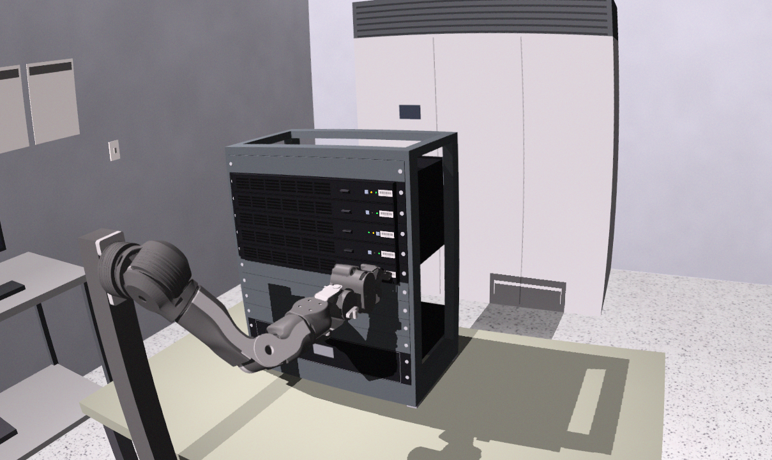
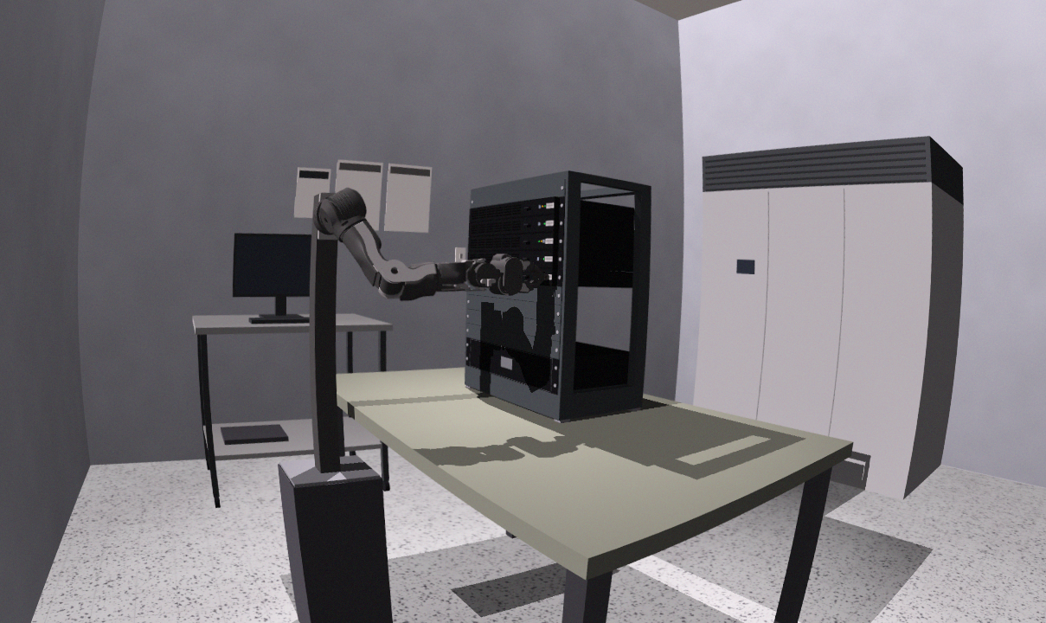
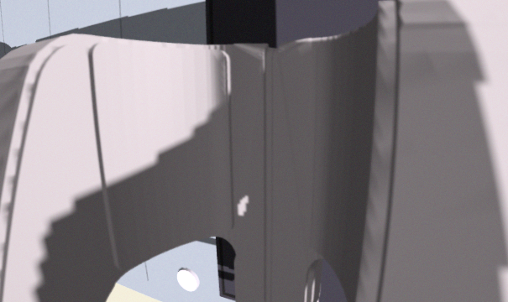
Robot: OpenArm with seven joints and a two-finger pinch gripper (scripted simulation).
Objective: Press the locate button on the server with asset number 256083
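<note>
Right now my hand is 10 mm short of the pale square button.
</note>
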